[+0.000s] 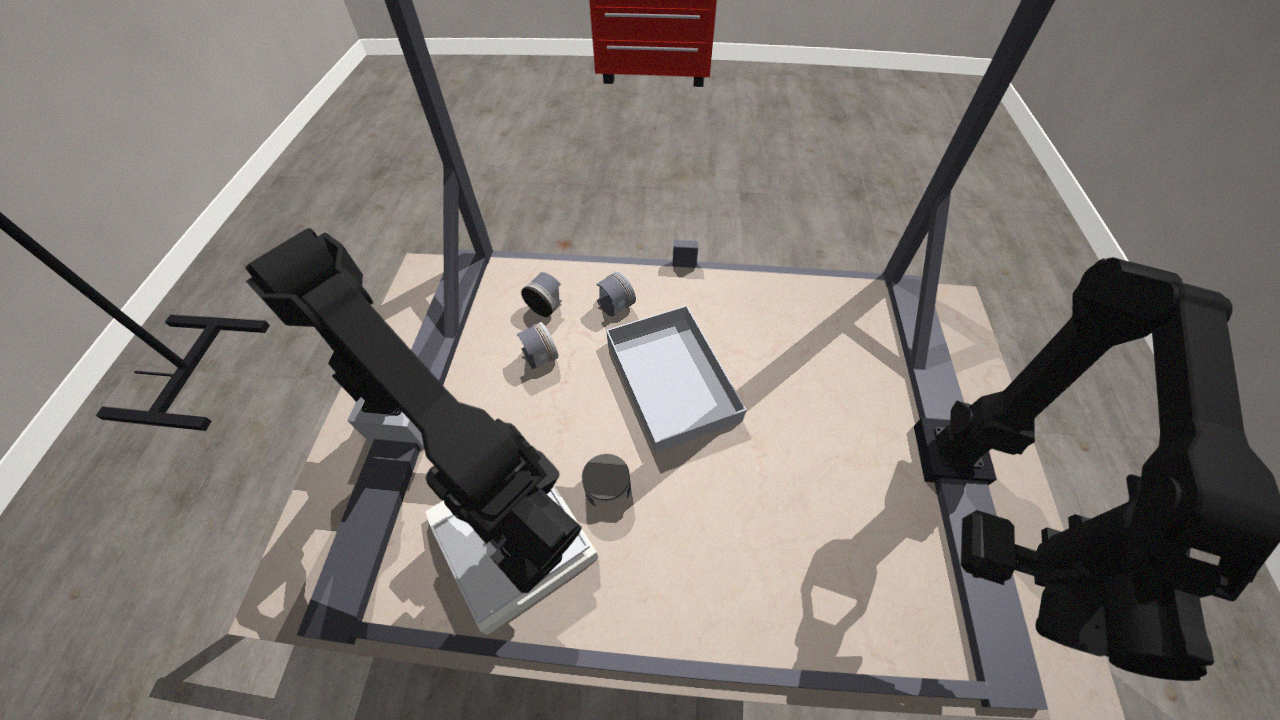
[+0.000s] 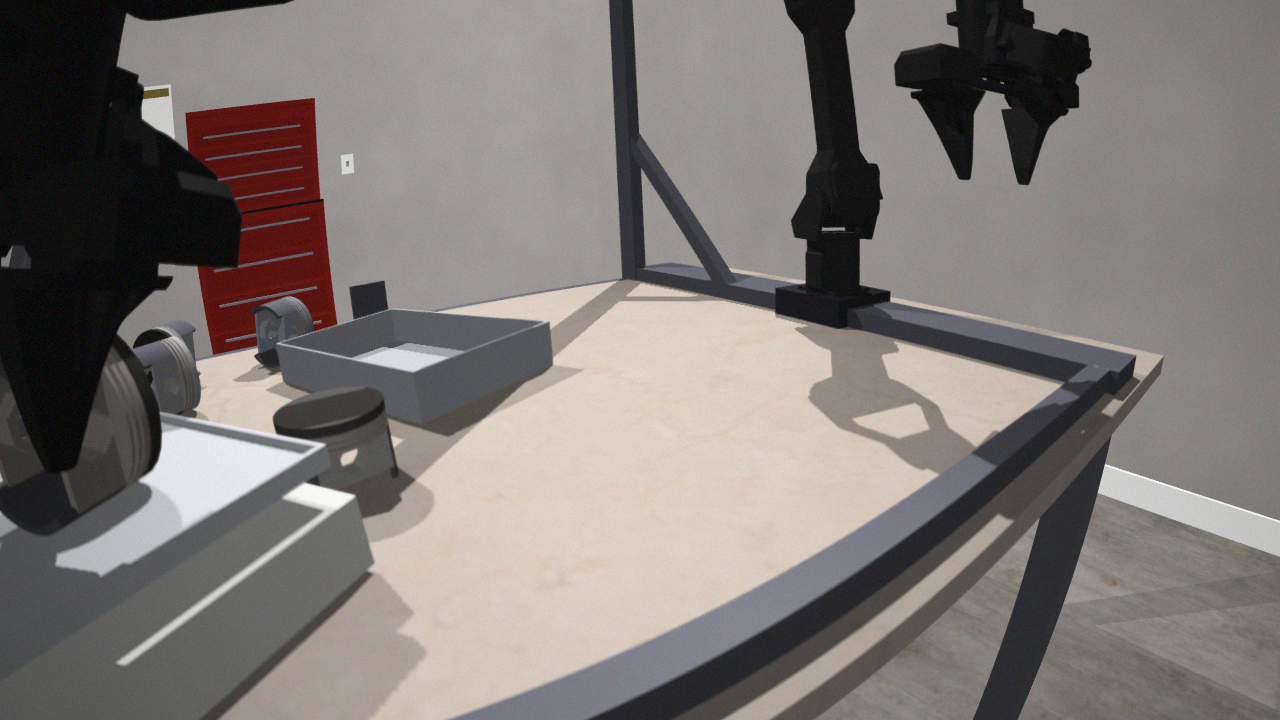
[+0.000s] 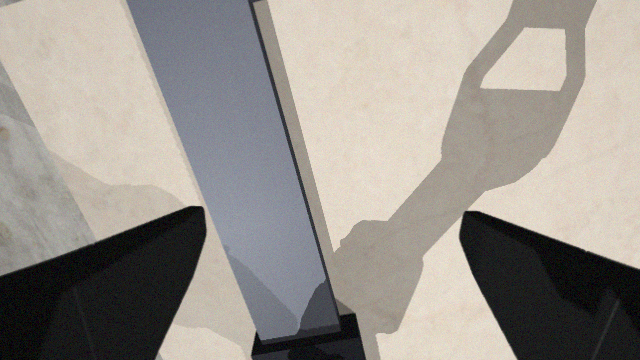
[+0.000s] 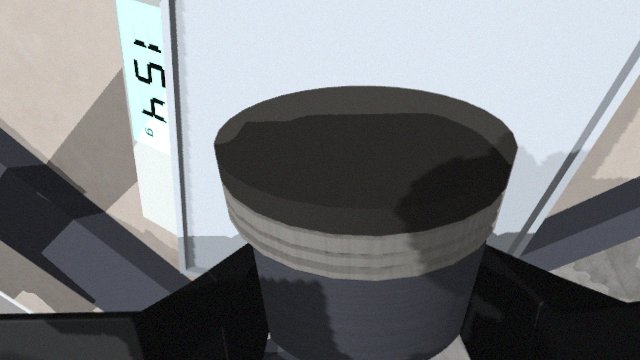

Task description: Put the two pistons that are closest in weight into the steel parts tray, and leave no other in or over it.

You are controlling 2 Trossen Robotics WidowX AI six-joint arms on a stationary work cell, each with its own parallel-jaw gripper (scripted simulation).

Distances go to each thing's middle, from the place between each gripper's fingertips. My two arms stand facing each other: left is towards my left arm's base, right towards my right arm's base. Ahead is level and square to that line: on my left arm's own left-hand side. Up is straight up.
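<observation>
Scale pan (image 2: 210, 478): 10 mm behind my right hand and 70 mm below it. Relative to my right hand, the steel parts tray (image 2: 507, 350) is 220 mm to the left, 320 mm behind and 110 mm below; the scale (image 2: 189, 638) is 20 mm behind and 90 mm below.
The steel parts tray has my left hand 40 cm to the left of it, 35 cm past it and 19 cm above it. Relative to my left hand, the scale is 62 cm to the right, 5 cm behind and 16 cm below, and the scale pan is 61 cm to the right, 4 cm behind and 15 cm below.
</observation>
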